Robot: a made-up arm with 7 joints.
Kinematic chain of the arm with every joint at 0, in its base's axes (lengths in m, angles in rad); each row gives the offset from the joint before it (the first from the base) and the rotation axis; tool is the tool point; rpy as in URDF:
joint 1: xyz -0.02 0 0.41 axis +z
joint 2: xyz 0 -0.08 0.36 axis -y
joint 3: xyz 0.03 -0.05 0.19 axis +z
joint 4: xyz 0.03 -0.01 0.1 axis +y
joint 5: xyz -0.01 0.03 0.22 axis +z
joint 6: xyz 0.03 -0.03 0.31 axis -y
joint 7: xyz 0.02 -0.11 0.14 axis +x
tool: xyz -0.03 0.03 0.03 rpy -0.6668 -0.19 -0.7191
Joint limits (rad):
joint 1: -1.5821..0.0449
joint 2: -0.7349..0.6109
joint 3: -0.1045..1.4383
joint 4: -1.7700..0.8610
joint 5: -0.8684..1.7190
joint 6: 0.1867..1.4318
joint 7: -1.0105..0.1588
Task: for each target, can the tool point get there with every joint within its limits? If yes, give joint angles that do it. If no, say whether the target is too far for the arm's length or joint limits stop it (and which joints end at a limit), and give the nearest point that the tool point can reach.
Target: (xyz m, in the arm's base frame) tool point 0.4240 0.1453 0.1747
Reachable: no: joint limits stop it (at a limit: joint 1, joint 2, joint 3, joint 4, joint 5, joint 7) | nearest point -0.0423 0.3667 0.5044 | short by 0.613 m
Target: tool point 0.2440 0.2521 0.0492
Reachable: no: joint limits stop it (at a limit: joint 1, joint 2, joint 3, joint 4, joint 5, joint 7) | nearest point -0.0488 0.4023 0.4812 | short by 0.543 m
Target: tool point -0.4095 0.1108 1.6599
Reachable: yes | joints -0.7213 0.4823 0.6103 -0.1254 1.3308 0.5655 -0.1675
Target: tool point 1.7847 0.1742 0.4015
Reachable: no: too far | nearest point 0.9121 0.0010 0.8257 | short by 0.986 m
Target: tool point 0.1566 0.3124 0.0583
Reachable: no: joint limits stop it (at a limit: joint 1, joint 2, joint 3, joint 4, joint 5, joint 7) | nearest point -0.0541 0.4187 0.4732 | short by 0.477 m
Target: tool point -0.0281 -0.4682 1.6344
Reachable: yes | joints -0.1185 -0.0554 1.1533 -0.5150 0.4435 0.5254 0.0420
